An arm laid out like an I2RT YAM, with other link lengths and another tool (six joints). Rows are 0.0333 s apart.
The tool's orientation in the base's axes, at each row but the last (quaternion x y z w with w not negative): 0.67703 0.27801 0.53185 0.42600; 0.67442 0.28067 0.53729 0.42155; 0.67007 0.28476 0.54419 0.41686; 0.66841 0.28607 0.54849 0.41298; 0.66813 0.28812 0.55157 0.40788; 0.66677 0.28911 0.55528 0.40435; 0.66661 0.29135 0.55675 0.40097; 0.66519 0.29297 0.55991 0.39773; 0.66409 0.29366 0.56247 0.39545; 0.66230 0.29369 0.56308 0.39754; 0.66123 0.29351 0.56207 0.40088
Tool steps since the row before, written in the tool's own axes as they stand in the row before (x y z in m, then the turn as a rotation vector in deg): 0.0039 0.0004 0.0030 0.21 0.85 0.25; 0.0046 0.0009 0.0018 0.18 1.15 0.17; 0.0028 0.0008 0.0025 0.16 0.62 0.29; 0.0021 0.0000 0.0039 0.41 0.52 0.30; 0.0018 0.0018 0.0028 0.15 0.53 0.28; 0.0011 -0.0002 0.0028 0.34 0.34 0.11; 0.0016 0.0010 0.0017 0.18 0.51 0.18; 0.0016 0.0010 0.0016 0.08 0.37 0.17; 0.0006 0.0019 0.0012 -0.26 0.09 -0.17; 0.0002 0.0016 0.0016 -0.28 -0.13 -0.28; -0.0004 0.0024 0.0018 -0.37 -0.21 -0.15
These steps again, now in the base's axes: 0.0039 0.0022 0.0020 0.23 -0.31 0.83; 0.0029 0.0029 0.0029 0.13 -0.46 1.08; 0.0030 0.0013 0.0019 0.27 -0.24 0.60; 0.0043 0.0008 0.0008 0.35 0.01 0.64; 0.0030 0.0000 0.0023 0.27 -0.20 0.52; 0.0030 0.0004 0.0002 0.16 0.09 0.46; 0.0019 0.0005 0.0016 0.18 -0.15 0.52; 0.0018 0.0005 0.0016 0.16 -0.16 0.35; 0.0012 -0.0007 0.0019 -0.22 -0.23 -0.05; 0.0015 -0.0010 0.0014 -0.32 -0.11 -0.24; 0.0015 -0.0019 0.0018 -0.21 -0.17 -0.36
